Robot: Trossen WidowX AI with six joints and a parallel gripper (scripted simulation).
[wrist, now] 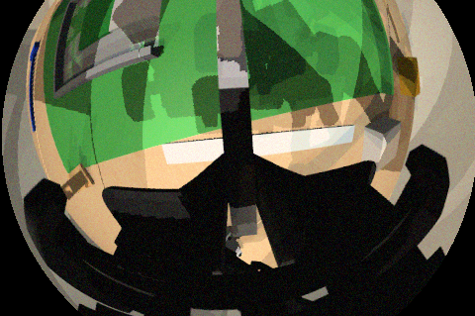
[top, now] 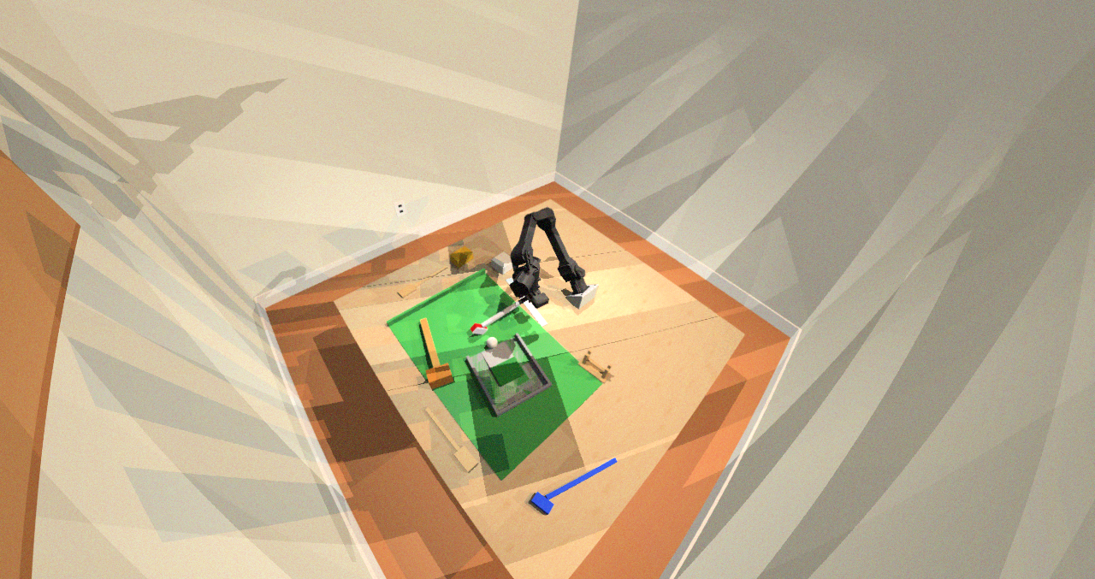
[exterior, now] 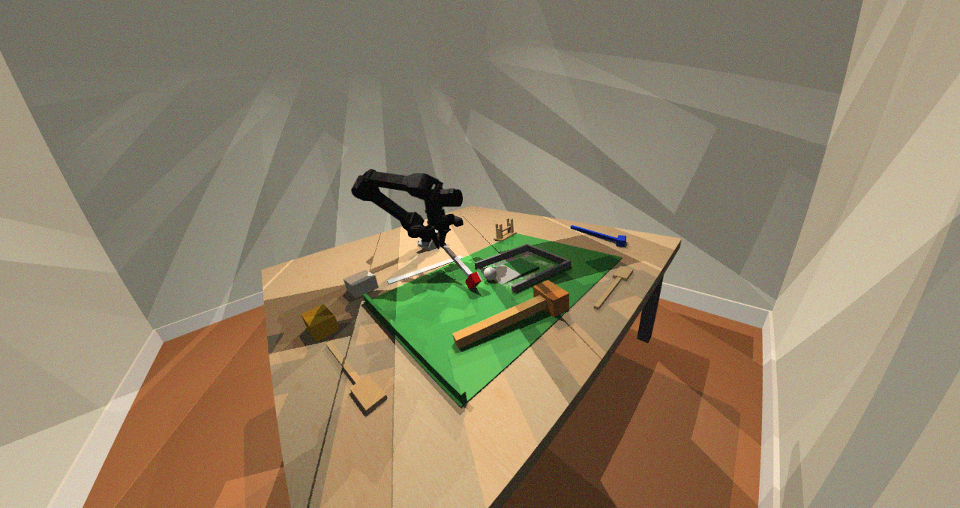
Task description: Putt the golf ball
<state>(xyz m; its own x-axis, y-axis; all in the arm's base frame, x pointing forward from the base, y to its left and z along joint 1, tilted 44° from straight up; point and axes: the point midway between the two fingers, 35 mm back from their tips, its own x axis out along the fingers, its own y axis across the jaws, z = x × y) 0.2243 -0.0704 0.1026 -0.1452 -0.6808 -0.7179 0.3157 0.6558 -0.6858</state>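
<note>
My gripper tip is 4 cm past the white strip, 5 cm to the left of it and 7 cm above it. From my gripper tip the other things lie so: green mat (25 cm ahead, 2 cm to the left, 7 cm below); then red putter (11 cm ahead, 3 cm to the right, 1 cm below); then white golf ball (22 cm ahead, 1 cm to the left, 5 cm below).
</note>
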